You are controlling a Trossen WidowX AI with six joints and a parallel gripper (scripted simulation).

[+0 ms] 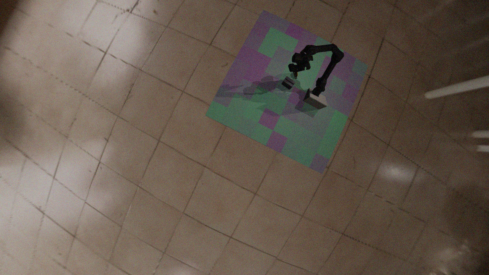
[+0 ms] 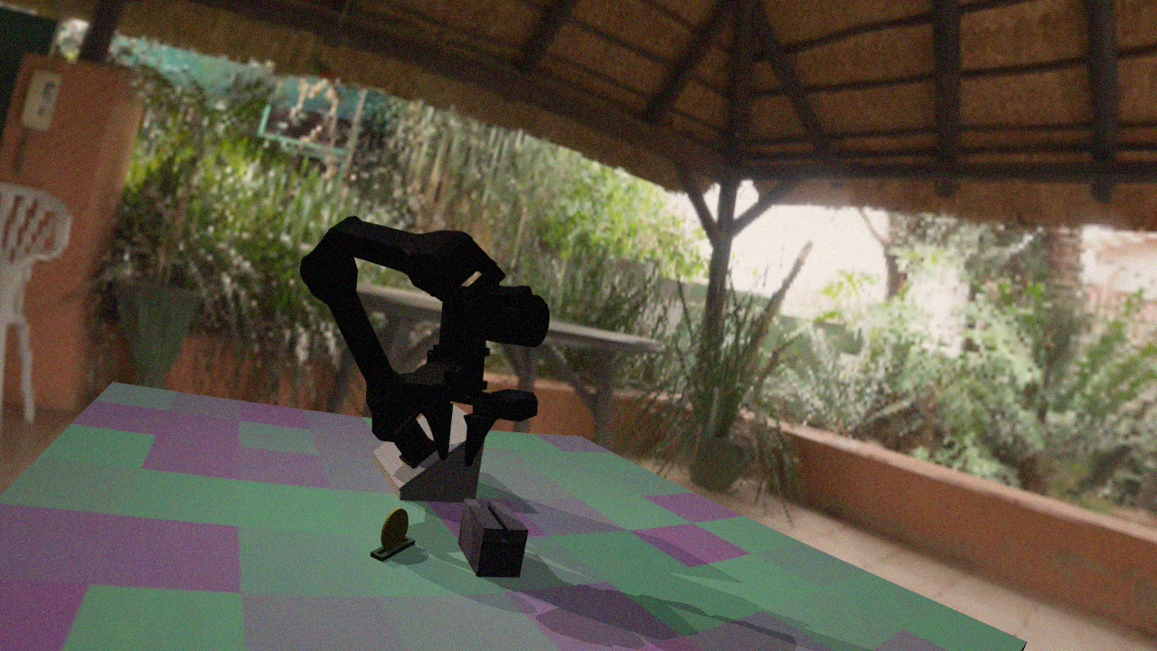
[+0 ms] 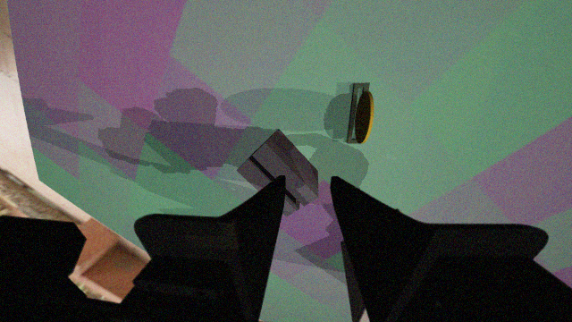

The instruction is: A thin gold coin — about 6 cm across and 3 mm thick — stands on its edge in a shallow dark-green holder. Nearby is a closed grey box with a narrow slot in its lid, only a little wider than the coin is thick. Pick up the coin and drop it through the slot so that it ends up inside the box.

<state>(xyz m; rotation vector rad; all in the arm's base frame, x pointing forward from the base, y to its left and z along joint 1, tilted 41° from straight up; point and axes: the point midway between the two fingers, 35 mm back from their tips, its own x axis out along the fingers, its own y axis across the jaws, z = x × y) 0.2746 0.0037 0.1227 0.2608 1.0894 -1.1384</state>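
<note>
The gold coin lies 120 mm below my gripper tip, 60 mm to the right of it and 40 mm behind it.
</note>
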